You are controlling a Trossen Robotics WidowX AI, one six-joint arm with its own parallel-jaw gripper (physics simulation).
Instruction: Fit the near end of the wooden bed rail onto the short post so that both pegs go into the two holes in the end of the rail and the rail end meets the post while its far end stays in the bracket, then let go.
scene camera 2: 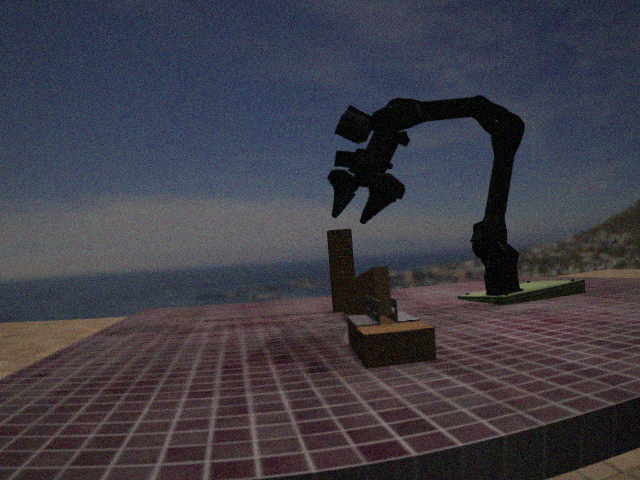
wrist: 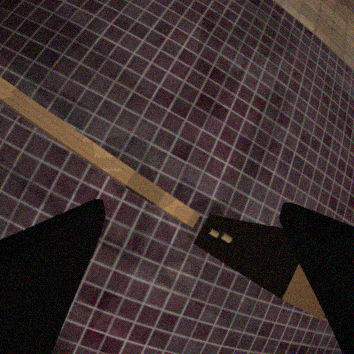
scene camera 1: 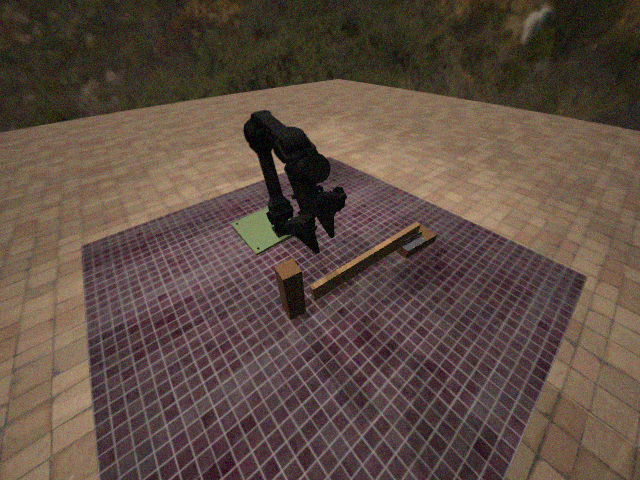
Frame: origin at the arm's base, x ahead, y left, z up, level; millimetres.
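Seen in the pictures: gripper, fingertip midpoint: (scene camera 2: 347,220) (wrist: 194,209) (scene camera 1: 325,245); arm's base at its link origin: (scene camera 2: 504,292) (scene camera 1: 282,229).
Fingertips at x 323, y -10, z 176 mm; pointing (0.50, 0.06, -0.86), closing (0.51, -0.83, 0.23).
Offsets run from my fingertips to a thing's top centre. "spot": to the spot under its first point. Level surfaces: height alone.
The wooden bed rail (scene camera 1: 364,260) (scene camera 2: 378,289) (wrist: 107,162) slopes down from the bracket to its near end, which lies low beside the post with a small gap. The bracket @[6 mm ahead, 360 mm left, 127 mm down] (scene camera 1: 416,241) (scene camera 2: 397,316), metal on a wooden block, has the rail's far end between its plates. The short post @[spot: 33 mm ahead, 125 mm right, 65 mm down] (scene camera 1: 290,291) (scene camera 2: 341,271) (wrist: 247,252) stands upright. Its two pegs @[spot: 5 mm ahead, 77 mm right, 106 mm down] (wrist: 220,236) show uncovered on the face toward the rail end in the wrist view. The holes in the rail end cannot be made out. My gripper (scene camera 1: 324,244) (scene camera 2: 348,220) (wrist: 194,209) is open and empty, above the rail and post.
The arm's green base plate (scene camera 1: 256,238) (scene camera 2: 553,289) lies behind the post in scene camera 1's view. A purple tiled surface @[192 mm down] (scene camera 1: 330,392) (scene camera 2: 232,403) lies under the parts, with tan paving around it.
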